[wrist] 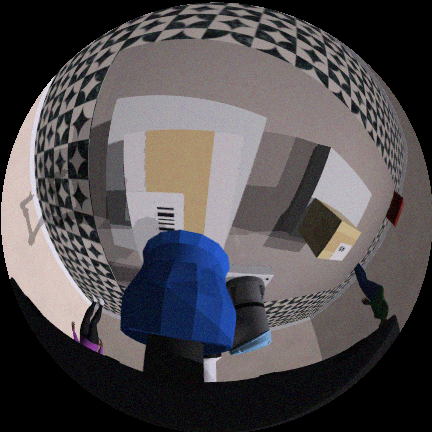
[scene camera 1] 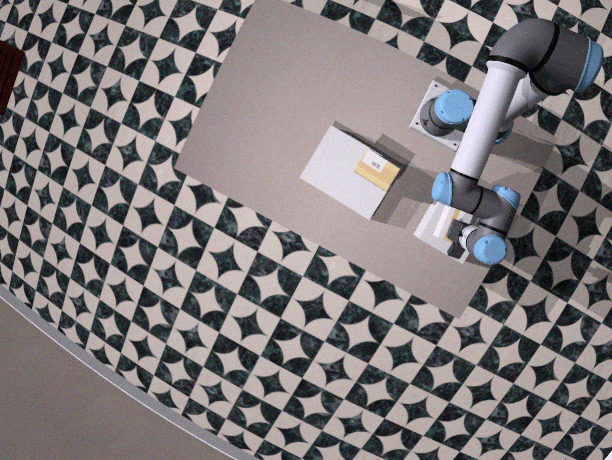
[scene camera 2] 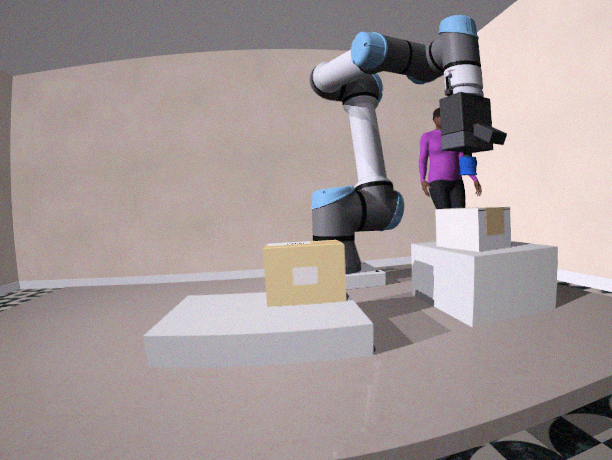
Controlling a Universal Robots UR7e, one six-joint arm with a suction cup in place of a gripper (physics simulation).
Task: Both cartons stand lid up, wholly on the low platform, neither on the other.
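The yellow carton stands near one end of the low platform, its barcode label facing up. The white carton stands on the taller white block. Its tan tape and barcode label show on top in the wrist view. My gripper, a blue suction cup, hangs above the white carton with a visible gap between them. It holds nothing. The arm partly hides the white carton in scene camera 1.
The arm's base plate stands behind, between the platform and the taller block. A person in a purple top stands beyond the block. A dark red object lies far off on the tiled floor.
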